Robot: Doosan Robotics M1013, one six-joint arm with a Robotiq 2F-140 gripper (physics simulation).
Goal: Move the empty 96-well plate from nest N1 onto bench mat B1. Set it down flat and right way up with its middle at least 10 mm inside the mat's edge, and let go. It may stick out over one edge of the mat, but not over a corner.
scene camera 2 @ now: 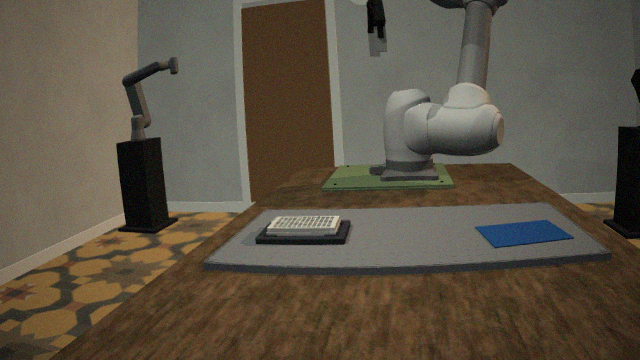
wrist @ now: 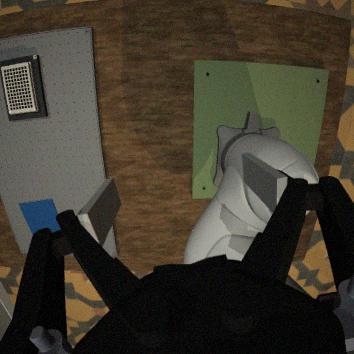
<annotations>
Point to a blue bench mat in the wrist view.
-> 39, 214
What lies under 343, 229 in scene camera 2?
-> A black nest.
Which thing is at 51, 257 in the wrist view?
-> The gripper.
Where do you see a blue bench mat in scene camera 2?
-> At 513, 234
</annotations>
